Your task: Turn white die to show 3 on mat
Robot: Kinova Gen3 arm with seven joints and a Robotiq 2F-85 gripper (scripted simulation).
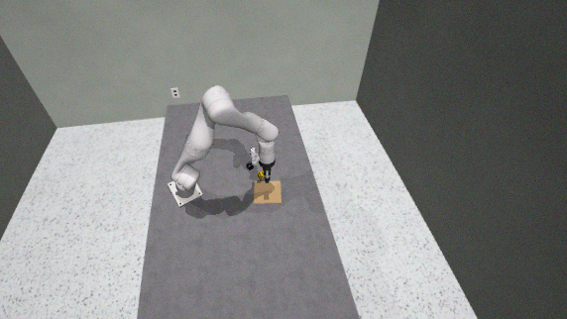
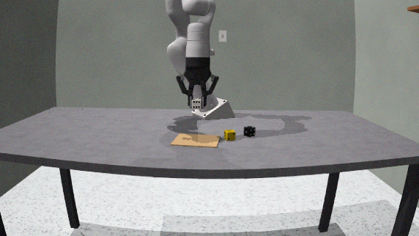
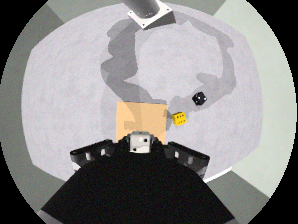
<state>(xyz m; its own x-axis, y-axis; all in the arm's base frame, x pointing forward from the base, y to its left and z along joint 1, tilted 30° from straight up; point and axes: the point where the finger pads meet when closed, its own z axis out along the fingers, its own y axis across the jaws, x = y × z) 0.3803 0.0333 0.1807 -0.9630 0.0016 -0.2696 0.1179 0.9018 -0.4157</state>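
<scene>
Right now my hand is 10 mm above the white die. Also, from my hand: tan mat: 120 mm below; then yellow die: 20 mm behind, 110 mm to the left, 110 mm below; then black die: 70 mm behind, 180 mm to the left, 110 mm below.
</scene>
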